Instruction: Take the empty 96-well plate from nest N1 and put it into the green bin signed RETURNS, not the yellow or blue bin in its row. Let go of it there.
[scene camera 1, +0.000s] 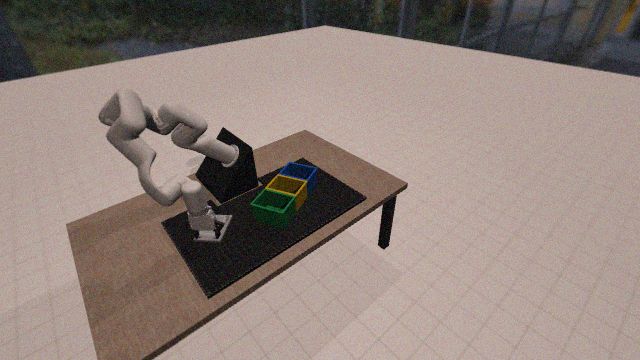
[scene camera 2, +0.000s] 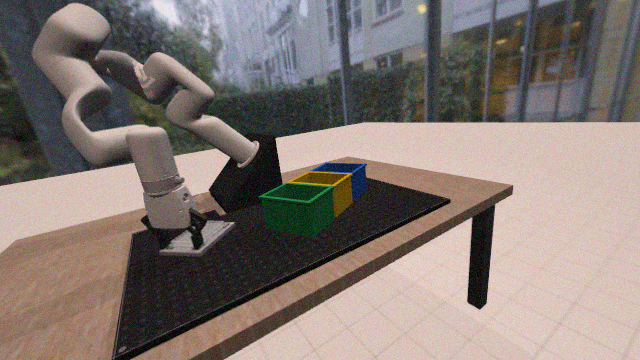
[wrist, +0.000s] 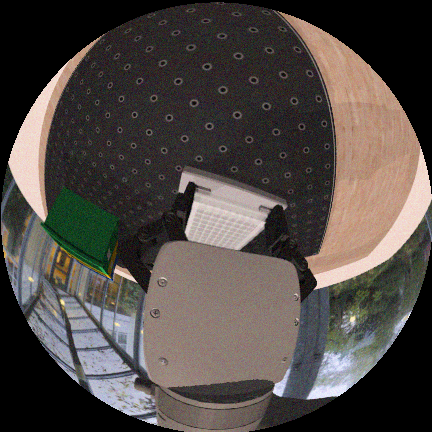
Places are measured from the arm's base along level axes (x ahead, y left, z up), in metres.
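Pixels of known places: gripper, fingertip midpoint: (scene camera 1: 208, 236) (scene camera 2: 182, 246) (wrist: 233, 202); arm's base, origin of the base link: (scene camera 1: 230, 156) (scene camera 2: 249, 155).
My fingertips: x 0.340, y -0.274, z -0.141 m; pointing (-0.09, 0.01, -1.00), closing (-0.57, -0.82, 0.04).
For each thing: its middle in the pictures, then the offset to it from my fingertips. "spot": a spot on its surface instead. Level surfaces: height alone.
- pale 96-well plate, body centre: (wrist: 214, 233) (scene camera 2: 199, 233) (scene camera 1: 213, 225) dx -0.052, dy +0.043, dz +0.000 m
- green bin, body centre: (wrist: 90, 249) (scene camera 2: 321, 192) (scene camera 1: 287, 192) dx -0.019, dy +0.415, dz +0.031 m
- blue bin, surface spot: (scene camera 2: 360, 182) (scene camera 1: 313, 181) spot: dx -0.020, dy +0.571, dz +0.027 m
- black perforated mat, its level: dz -0.019 m
- wooden table's, its level: dz -0.032 m
The pale 96-well plate (scene camera 1: 205, 234) (scene camera 2: 181, 241) (wrist: 225, 223) lies flat on its light grey nest (scene camera 1: 226, 227) (scene camera 2: 181, 253) (wrist: 235, 187). My gripper (scene camera 1: 207, 233) (scene camera 2: 179, 239) (wrist: 233, 202) points down over it, with one black finger against each long side; it is shut on the plate. The gripper body hides the near part of the plate in the wrist view. The green bin (scene camera 1: 273, 216) (scene camera 2: 297, 216) (wrist: 85, 222) stands apart from the nest, open at the top. No readable nest or bin sign shows.
The yellow bin (scene camera 1: 301, 198) (scene camera 2: 343, 195) and the blue bin (scene camera 1: 312, 183) (scene camera 2: 360, 182) stand in a row behind the green bin on the black perforated mat (scene camera 1: 220, 270) (scene camera 2: 210, 295). The black arm mount (scene camera 1: 230, 177) (scene camera 2: 250, 177) stands at the wooden table's (scene camera 1: 120, 280) (scene camera 2: 50, 300) back side.
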